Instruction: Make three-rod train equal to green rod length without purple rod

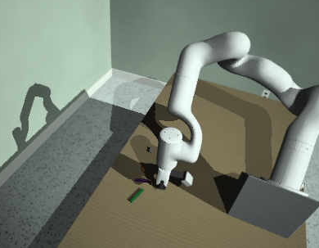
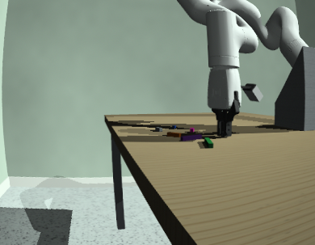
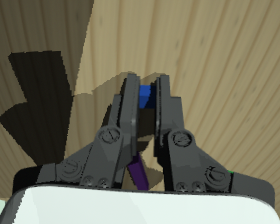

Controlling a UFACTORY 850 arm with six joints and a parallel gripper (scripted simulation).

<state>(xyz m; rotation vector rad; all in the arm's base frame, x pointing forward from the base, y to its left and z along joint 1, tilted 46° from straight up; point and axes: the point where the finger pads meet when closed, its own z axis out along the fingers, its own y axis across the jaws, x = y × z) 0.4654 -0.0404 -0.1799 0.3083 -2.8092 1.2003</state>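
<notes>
Now: the grey rod 170 mm to the right of my hand, 150 mm ahead of it and 20 mm below it.
</notes>
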